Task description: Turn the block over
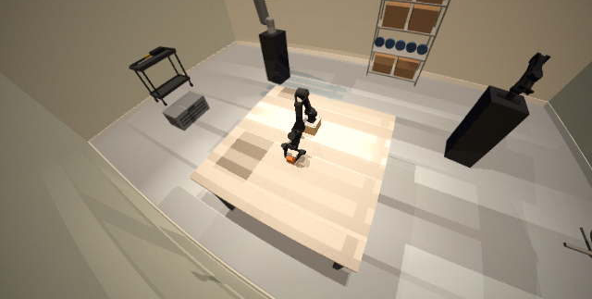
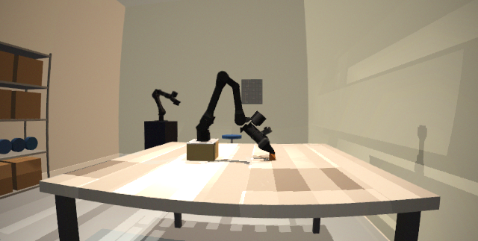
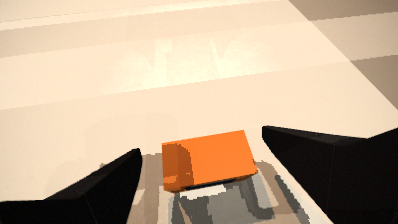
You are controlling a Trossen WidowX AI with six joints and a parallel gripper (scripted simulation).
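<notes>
Right now the block is 2 cm below my gripper tip and 2 cm behind it.
</notes>
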